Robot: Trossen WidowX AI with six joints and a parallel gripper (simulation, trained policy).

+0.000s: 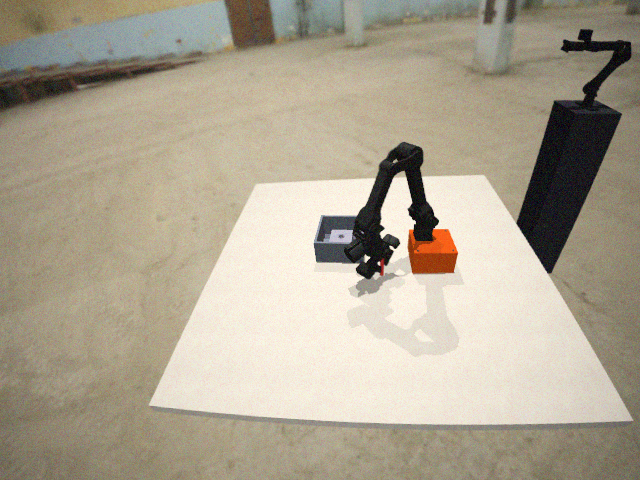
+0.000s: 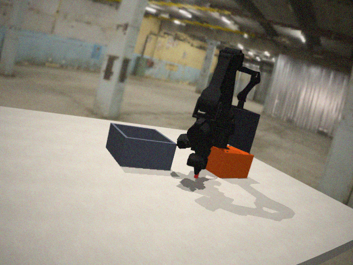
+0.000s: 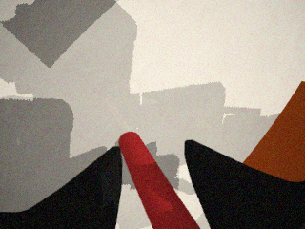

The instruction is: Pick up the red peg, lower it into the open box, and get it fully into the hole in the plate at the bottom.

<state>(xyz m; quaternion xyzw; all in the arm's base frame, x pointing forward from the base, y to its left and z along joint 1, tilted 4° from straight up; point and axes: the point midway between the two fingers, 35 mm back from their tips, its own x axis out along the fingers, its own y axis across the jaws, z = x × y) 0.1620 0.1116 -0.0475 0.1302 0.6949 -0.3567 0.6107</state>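
Now: gripper tip 160 mm short of the plate, 150 mm to the left of it and 20 mm below it. The rest, counted from my gripper tip: red peg: 20 mm above, 10 mm to the left; grey box: 160 mm ahead, 150 mm to the right, 10 mm above.
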